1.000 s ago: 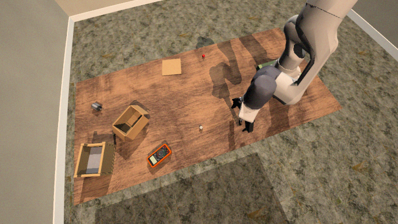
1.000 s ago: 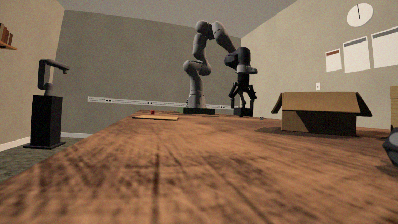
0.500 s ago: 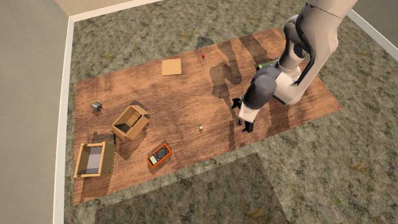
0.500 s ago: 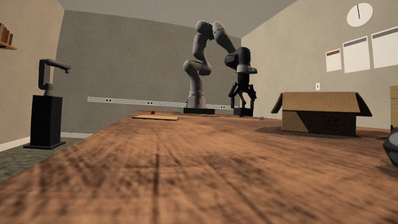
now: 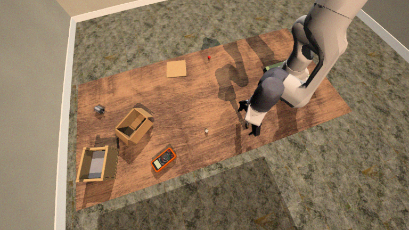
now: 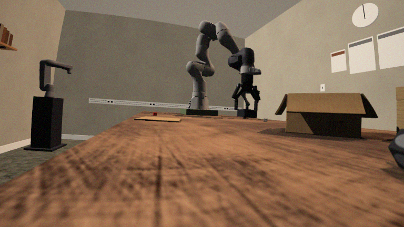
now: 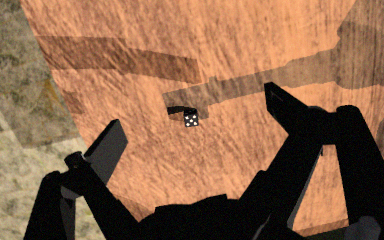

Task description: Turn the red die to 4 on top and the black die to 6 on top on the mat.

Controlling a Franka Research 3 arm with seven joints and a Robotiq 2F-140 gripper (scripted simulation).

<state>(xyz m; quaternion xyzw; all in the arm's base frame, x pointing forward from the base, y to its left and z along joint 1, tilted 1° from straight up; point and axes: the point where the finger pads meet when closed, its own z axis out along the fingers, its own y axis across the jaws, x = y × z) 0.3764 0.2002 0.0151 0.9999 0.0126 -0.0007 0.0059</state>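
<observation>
Right now my hand is 2 cm past the black die, 1 cm to the right of it and 5 cm above it. The rest, counted from my hand: red die 4 cm ahead, 55 cm to the right, 5 cm below; white die 22 cm ahead, 3 cm to the right, 5 cm below; orange multimeter 50 cm ahead, 6 cm to the left, 4 cm below.
</observation>
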